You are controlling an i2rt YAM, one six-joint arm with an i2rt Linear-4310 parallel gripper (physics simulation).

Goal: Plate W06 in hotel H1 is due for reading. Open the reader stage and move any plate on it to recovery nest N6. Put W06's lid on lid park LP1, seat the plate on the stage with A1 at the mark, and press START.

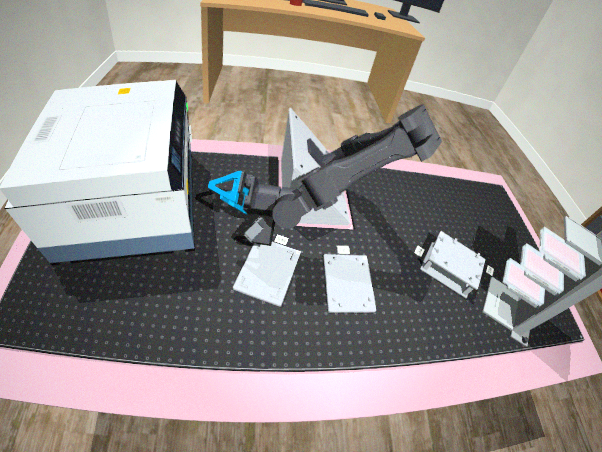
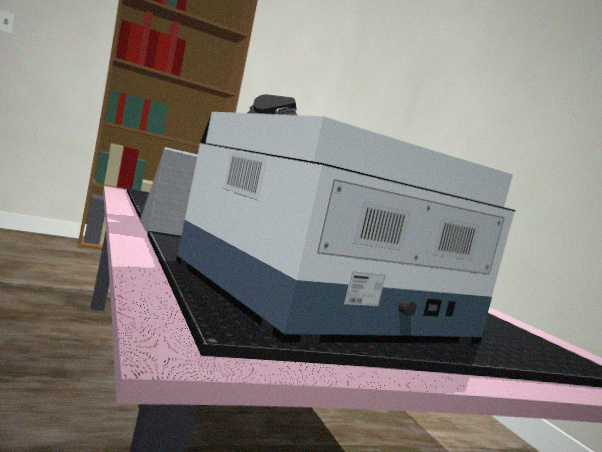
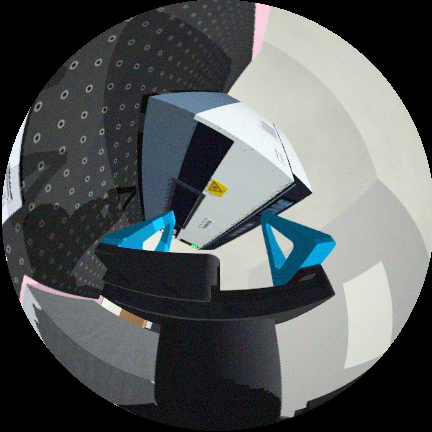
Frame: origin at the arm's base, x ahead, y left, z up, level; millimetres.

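Seen in the pictures: gripper, between the fingertips: (image 1: 214, 190) (image 3: 217, 214).
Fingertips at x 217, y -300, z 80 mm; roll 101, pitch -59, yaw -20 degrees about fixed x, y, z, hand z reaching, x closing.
A point is followed by its place in that frame.
The reader (image 1: 112, 135) {x 187, y -532, z 202 mm} (image 2: 400, 215) {x 131, y -783, z 104 mm} (image 3: 220, 155) {x 253, y -359, z 52 mm} is a white and blue box. Its front shows a dark slot (image 3: 205, 155) {x 242, y -361, z 35 mm} with a dark rectangular frame (image 3: 200, 204) {x 147, y -382, z 66 mm} at one end; no plate or extended stage shows there. A green light (image 1: 187, 106) {x -63, y -427, z 132 mm} (image 3: 194, 246) {x -74, y -427, z 127 mm} is on its front. My gripper (image 1: 226, 192) {x 217, y -300, z 80 mm} (image 3: 217, 214) {x 217, y -300, z 80 mm} is open and empty, its blue fingers apart from the reader front. The hotel (image 1: 565, 304) {x 519, y 545, z 114 mm} at the right holds several pink-topped plates (image 1: 523, 281) {x 419, y 506, z 53 mm} (image 1: 541, 267) {x 419, y 506, z 124 mm} (image 1: 562, 252) {x 421, y 509, z 195 mm}; I cannot tell which is W06. Labels of nest and lid park are unreadable.
Two low white pads (image 1: 267, 274) {x 347, y -162, z -64 mm} (image 1: 350, 282) {x 358, y 49, z -66 mm} lie on the black mat (image 1: 200, 330) {x 496, y -309, z -76 mm}. A raised white platform (image 1: 457, 260) {x 311, y 364, z -16 mm} with corner pins stands near the hotel. A dark grey block (image 1: 258, 231) {x 317, y -191, z 67 mm} shows below the arm. The grey arm mount (image 1: 300, 145) {x 40, y -95, z 99 mm} stands behind it.
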